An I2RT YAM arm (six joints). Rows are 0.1 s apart.
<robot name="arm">
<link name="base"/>
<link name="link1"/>
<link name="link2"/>
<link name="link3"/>
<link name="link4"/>
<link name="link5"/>
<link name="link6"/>
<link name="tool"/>
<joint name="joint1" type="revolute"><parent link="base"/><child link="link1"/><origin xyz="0 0 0.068"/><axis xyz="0 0 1"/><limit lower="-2.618" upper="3.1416"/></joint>
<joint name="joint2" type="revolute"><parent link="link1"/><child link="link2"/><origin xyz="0.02 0.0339 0.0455"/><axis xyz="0 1 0"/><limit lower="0" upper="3.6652"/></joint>
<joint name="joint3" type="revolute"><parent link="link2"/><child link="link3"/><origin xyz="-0.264 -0.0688 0"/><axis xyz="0 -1 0"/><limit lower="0" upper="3.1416"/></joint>
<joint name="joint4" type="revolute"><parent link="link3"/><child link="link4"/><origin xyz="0.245 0.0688 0.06"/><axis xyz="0 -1 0"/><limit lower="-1.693" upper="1.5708"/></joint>
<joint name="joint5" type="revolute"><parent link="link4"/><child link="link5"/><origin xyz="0.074 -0.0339 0.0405"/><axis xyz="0 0 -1"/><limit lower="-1.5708" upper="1.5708"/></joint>
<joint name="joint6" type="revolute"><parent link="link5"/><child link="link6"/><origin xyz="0.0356 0 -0.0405"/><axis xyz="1 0 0"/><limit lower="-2.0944" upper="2.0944"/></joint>
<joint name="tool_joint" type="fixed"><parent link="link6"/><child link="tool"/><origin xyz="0 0 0" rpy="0 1.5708 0"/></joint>
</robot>
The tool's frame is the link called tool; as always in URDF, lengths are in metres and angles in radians.
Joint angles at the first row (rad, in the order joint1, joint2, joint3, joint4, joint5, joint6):
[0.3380 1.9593 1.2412 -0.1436 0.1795 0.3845]
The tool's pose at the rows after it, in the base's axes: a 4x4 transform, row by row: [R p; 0 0 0 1], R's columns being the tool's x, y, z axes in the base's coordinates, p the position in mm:
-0.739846 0.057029 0.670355 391.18; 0.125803 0.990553 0.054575 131.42; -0.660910 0.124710 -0.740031 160.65; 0 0 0 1
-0.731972 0.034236 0.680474 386.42; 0.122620 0.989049 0.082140 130.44; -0.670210 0.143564 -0.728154 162.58; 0 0 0 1
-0.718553 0.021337 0.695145 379.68; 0.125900 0.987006 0.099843 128.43; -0.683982 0.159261 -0.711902 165.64; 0 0 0 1
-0.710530 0.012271 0.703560 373.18; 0.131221 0.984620 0.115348 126.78; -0.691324 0.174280 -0.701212 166.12; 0 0 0 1
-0.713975 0.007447 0.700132 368.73; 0.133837 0.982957 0.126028 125.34; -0.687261 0.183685 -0.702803 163.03; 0 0 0 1
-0.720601 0.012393 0.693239 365.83; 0.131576 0.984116 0.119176 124.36; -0.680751 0.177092 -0.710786 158.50; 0 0 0 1
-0.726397 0.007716 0.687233 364.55; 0.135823 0.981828 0.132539 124.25; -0.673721 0.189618 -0.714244 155.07; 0 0 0 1
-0.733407 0.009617 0.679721 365.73; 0.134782 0.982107 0.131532 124.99; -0.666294 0.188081 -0.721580 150.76; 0 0 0 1
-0.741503 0.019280 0.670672 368.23; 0.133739 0.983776 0.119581 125.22; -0.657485 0.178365 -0.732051 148.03; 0 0 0 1
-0.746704 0.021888 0.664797 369.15; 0.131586 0.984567 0.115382 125.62; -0.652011 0.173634 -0.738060 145.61; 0 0 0 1
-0.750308 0.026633 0.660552 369.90; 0.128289 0.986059 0.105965 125.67; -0.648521 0.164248 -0.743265 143.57; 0 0 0 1
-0.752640 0.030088 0.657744 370.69; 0.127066 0.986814 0.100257 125.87; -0.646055 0.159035 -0.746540 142.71; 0 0 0 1
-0.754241 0.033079 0.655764 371.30; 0.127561 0.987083 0.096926 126.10; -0.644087 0.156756 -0.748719 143.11; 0 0 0 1
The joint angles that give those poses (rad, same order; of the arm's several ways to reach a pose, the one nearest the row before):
[0.3389 1.9466 1.2263 -0.1295 0.1722 0.3791]
[0.3385 1.9232 1.1950 -0.0994 0.1490 0.3712]
[0.3383 1.8903 1.1544 -0.0660 0.1370 0.3689]
[0.3388 1.8645 1.1159 -0.0362 0.1254 0.3712]
[0.3380 1.8546 1.0889 -0.0200 0.1135 0.3740]
[0.3385 1.8547 1.0723 -0.0153 0.1181 0.3747]
[0.3380 1.8577 1.0617 -0.0051 0.1030 0.3801]
[0.3387 1.8723 1.0651 -0.0044 0.1020 0.3820]
[0.3378 1.8879 1.0795 -0.0194 0.1097 0.3835]
[0.3382 1.8974 1.0844 -0.0242 0.1120 0.3836]
[0.3384 1.9052 1.0887 -0.0295 0.1196 0.3820]
[0.3386 1.9104 1.0939 -0.0351 0.1242 0.3820]
[0.3389 1.9122 1.0995 -0.0427 0.1269 0.3834]

